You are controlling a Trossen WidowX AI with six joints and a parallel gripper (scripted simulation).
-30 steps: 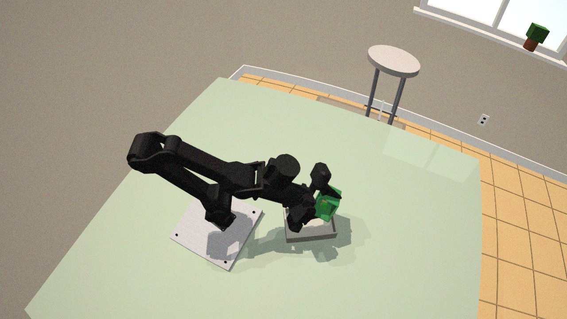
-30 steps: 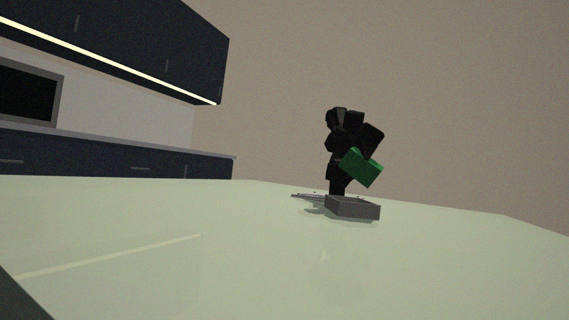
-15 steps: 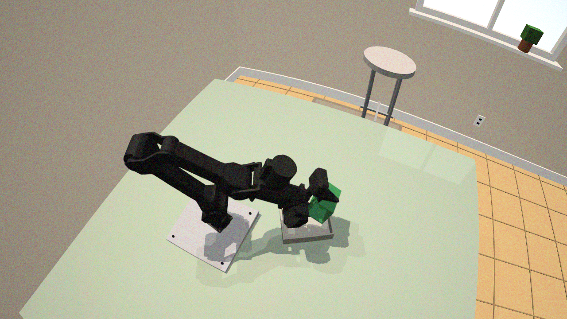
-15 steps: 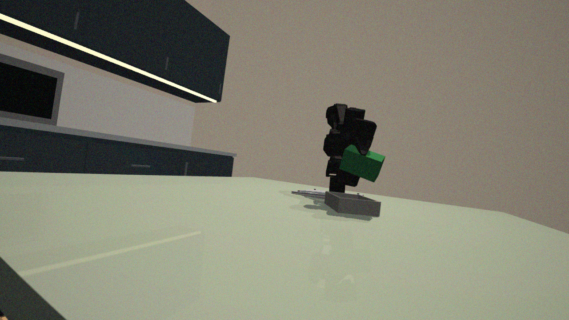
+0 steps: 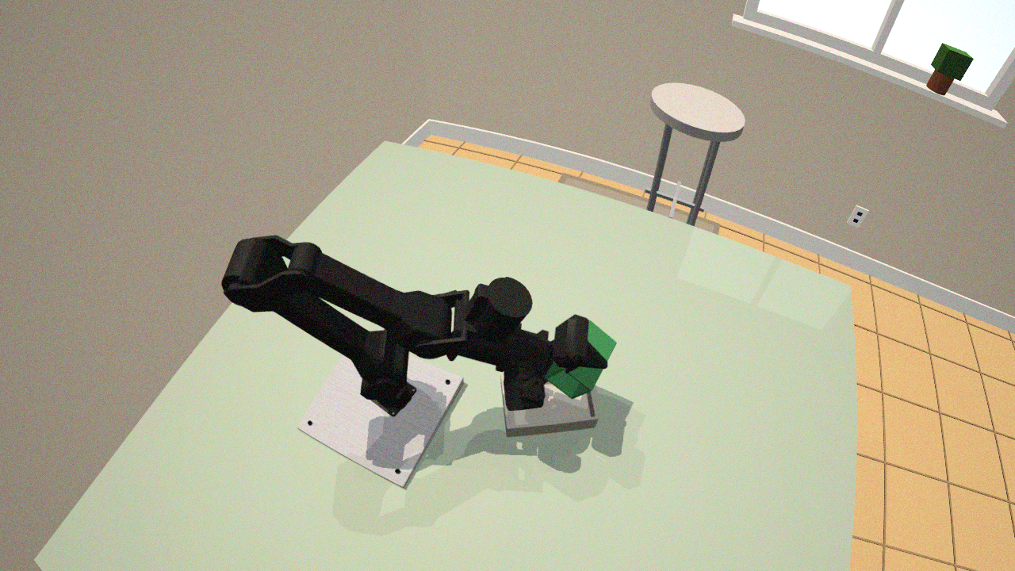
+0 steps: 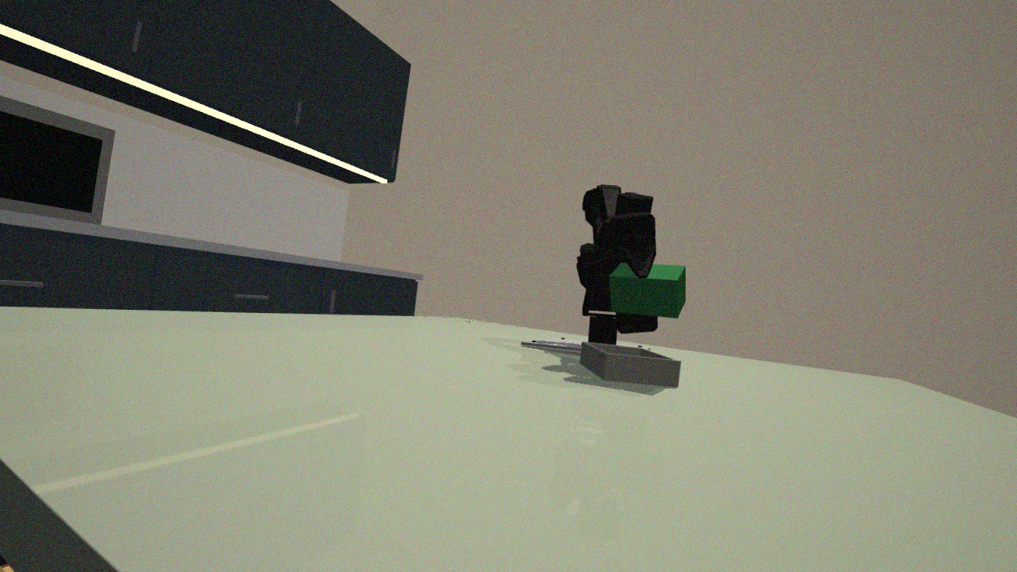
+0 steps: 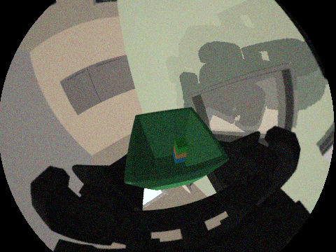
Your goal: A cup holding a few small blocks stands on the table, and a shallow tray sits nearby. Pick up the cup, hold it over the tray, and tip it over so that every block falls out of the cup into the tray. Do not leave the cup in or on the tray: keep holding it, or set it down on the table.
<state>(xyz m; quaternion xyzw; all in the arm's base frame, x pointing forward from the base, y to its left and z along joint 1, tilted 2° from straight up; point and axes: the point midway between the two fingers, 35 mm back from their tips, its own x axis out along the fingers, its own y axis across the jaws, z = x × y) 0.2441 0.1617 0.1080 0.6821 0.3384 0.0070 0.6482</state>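
Right now the green cup is 3 cm behind my gripper tip, 2 cm to the left of it and 1 cm above it.
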